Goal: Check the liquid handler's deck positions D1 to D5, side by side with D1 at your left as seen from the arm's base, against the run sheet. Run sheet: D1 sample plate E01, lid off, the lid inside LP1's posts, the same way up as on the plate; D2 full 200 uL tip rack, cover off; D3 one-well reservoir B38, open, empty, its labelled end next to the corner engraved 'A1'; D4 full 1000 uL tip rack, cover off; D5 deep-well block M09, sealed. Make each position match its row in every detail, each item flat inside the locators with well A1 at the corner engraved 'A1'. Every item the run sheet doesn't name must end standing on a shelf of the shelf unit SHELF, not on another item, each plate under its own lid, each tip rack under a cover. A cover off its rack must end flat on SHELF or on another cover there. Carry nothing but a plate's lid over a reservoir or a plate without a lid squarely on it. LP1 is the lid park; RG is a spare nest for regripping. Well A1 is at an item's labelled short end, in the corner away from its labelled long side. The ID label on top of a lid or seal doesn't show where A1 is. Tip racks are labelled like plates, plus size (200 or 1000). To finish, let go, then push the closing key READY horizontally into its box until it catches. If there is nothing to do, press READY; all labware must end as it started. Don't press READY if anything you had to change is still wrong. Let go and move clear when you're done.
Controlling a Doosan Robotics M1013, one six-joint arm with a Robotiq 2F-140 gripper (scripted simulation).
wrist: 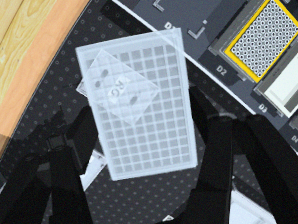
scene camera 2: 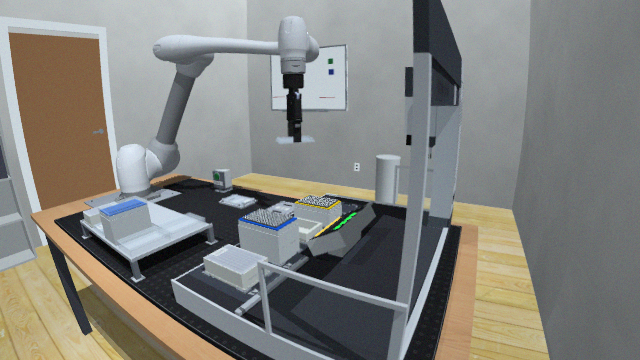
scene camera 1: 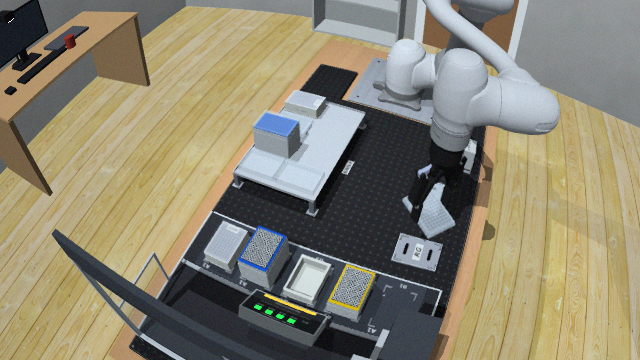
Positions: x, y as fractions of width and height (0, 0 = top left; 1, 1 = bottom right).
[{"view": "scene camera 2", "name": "my gripper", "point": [0.46, 0.39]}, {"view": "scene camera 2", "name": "yellow-rimmed tip rack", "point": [0.50, 0.58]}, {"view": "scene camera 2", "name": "blue-rimmed tip rack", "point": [0.43, 0.65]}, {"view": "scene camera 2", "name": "white deep-well block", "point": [0.37, 0.74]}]
